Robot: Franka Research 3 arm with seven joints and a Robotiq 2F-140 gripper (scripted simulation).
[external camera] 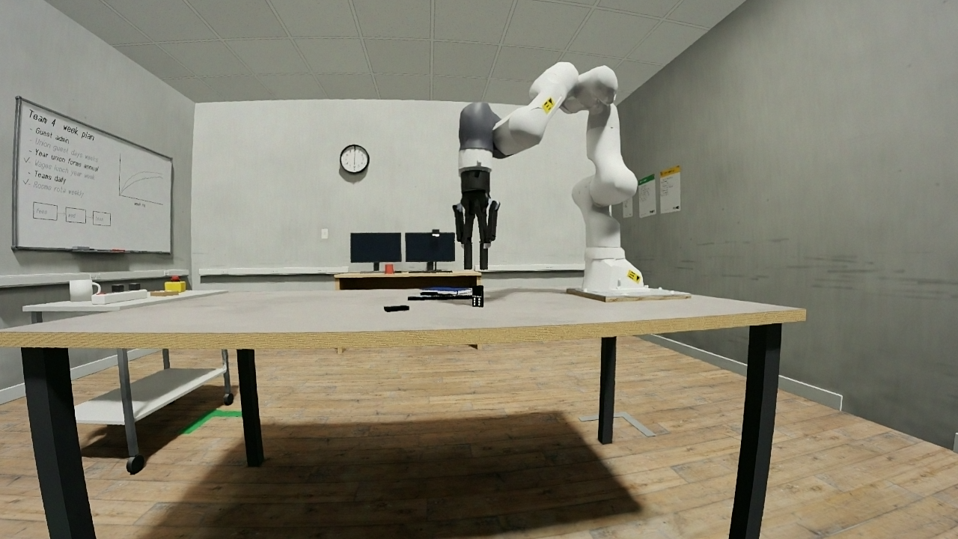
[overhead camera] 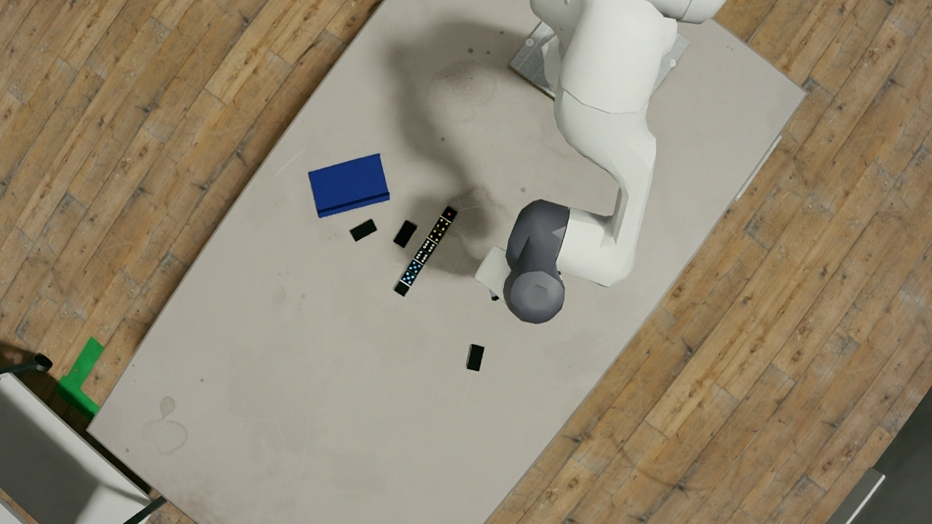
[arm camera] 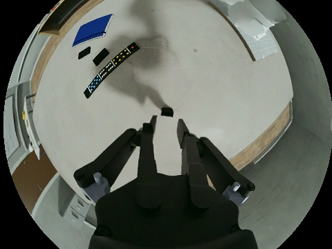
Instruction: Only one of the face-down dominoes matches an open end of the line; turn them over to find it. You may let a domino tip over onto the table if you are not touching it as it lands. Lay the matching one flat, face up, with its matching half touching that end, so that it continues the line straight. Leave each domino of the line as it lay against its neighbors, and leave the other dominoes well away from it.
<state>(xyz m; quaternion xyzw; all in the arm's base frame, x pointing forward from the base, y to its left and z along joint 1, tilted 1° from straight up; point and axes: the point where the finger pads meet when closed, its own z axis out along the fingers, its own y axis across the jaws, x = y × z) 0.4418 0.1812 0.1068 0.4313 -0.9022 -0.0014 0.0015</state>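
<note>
Right now my hand is 10 mm to the left of the domino and 100 mm above it. Also, from my hand: blue book (70 mm ahead, 430 mm to the right, 120 mm below).
</note>
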